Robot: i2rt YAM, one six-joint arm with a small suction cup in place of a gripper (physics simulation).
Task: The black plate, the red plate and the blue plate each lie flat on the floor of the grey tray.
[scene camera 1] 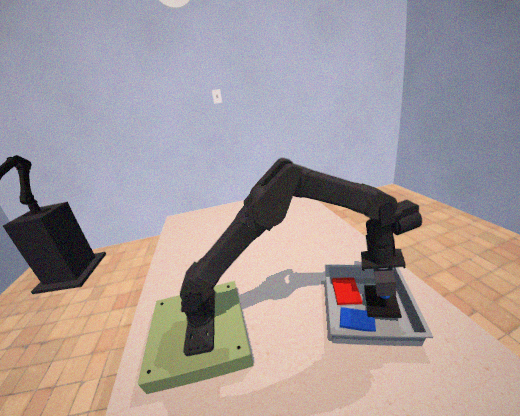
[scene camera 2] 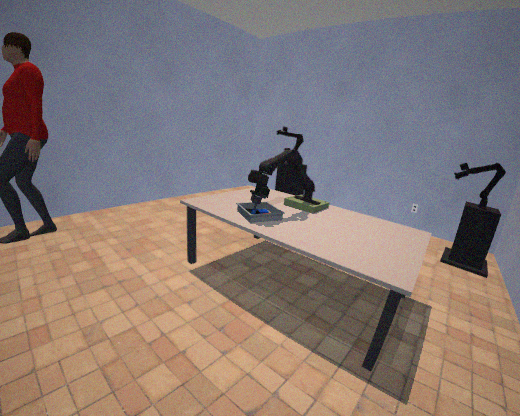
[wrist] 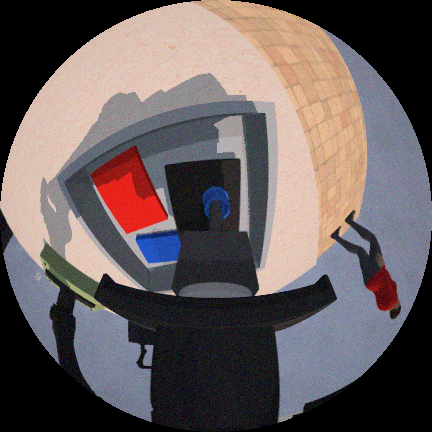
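Pixels of known places: end effector, tool point: (scene camera 1: pixel 385 297) (wrist: pixel 215 193); arm's base, origin of the base link: (scene camera 1: pixel 201 319) (scene camera 2: pixel 307 200) (wrist: pixel 68 289).
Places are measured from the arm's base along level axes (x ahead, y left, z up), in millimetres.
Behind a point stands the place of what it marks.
The grey tray (scene camera 1: pixel 416 319) @(z -14, x 525, y -147 mm) (scene camera 2: pixel 246 211) @(z 2, x 577, y -34 mm) (wrist: pixel 257 181) @(z -21, x 560, y -53 mm) stands on the table, to the right of the arm's base. The red plate (scene camera 1: pixel 346 290) @(z -35, x 421, y 14 mm) (wrist: pixel 128 193) @(z -35, x 429, y 19 mm) lies flat at the tray's far left. The blue plate (scene camera 1: pixel 357 319) @(z -35, x 399, y -85 mm) (wrist: pixel 158 246) @(z -35, x 397, y -69 mm) (scene camera 2: pixel 260 210) @(z -35, x 402, y -88 mm) lies flat in front of it. My suction cup (scene camera 1: pixel 385 296) (wrist: pixel 216 201) @(z -36, x 511, y -47 mm) (scene camera 2: pixel 255 201) sits on top of the black plate (scene camera 1: pixel 387 309) @(z -21, x 482, y -93 mm) (wrist: pixel 187 189) @(z -31, x 489, y -21 mm) and holds it level, low inside the right half of the tray. I cannot tell whether the black plate touches the tray floor. Its near left corner comes close to the blue plate.
The arm stands on a green base plate (scene camera 1: pixel 163 330) @(z -3, x -103, y -14 mm) (scene camera 2: pixel 307 204) @(z -2, x 78, y 58 mm) at the table's left. The table edge runs just right of the tray. A black stand (scene camera 1: pixel 68 243) is on the tiled floor, far left. A person in red (wrist: pixel 379 278) shows in the wrist view, far off.
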